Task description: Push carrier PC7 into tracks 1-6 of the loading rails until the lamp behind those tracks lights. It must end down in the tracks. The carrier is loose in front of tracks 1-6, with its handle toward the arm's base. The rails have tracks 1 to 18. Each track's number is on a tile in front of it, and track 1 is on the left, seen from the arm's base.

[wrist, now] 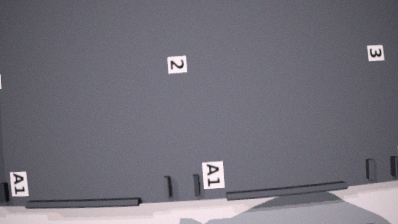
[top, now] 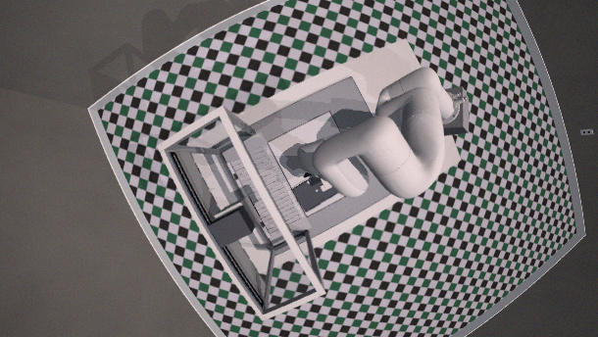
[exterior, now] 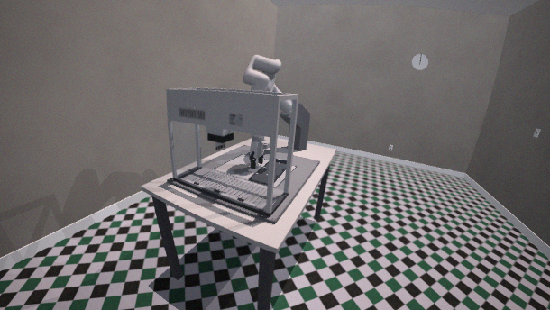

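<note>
Now: hand 10 mm short of the carrier PC7, 100 mm to the right of it and 10 mm above it.
</note>
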